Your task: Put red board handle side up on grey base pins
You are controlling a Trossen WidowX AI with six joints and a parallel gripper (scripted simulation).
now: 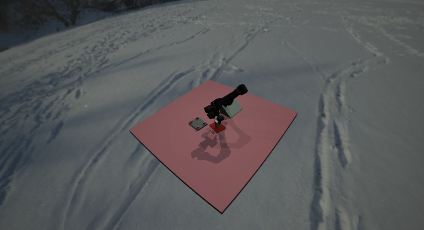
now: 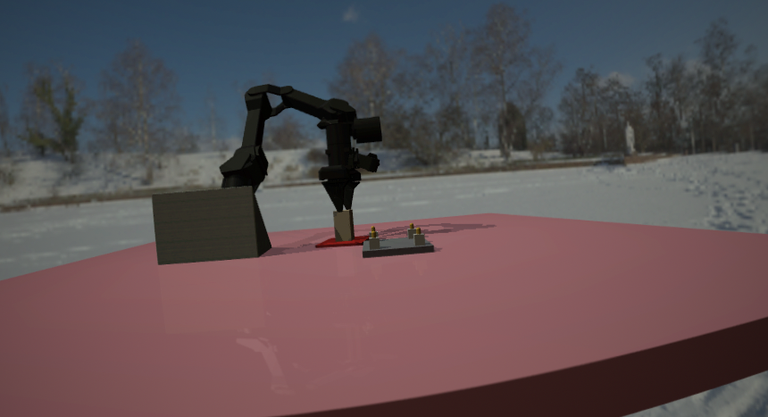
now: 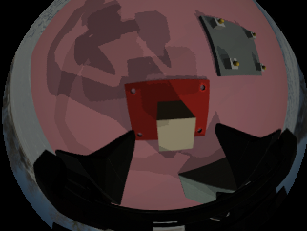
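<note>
The flat red board is 5 cm below my gripper tip. From my gripper tip the other things lie so: grey base 6 cm ahead, 19 cm to the right, 7 cm below.
</note>
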